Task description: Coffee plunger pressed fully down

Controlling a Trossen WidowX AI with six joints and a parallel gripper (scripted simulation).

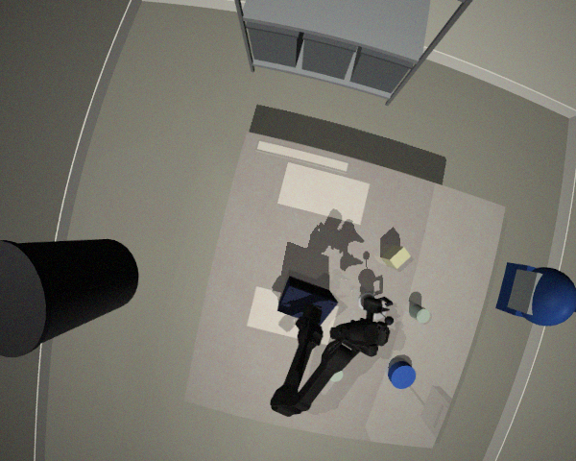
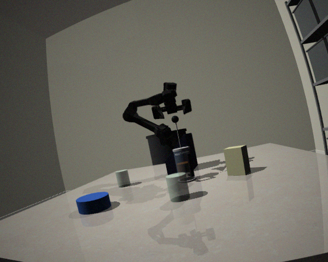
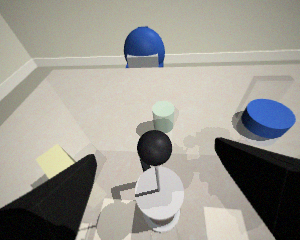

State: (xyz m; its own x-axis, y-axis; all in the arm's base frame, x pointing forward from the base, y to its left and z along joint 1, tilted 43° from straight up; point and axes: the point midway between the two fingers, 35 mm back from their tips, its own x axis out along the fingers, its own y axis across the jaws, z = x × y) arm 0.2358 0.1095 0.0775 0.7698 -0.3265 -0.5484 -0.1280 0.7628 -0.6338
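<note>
The coffee press lies 3 cm ahead of my gripper tip, 1 cm to the left of it and 16 cm below it.
</note>
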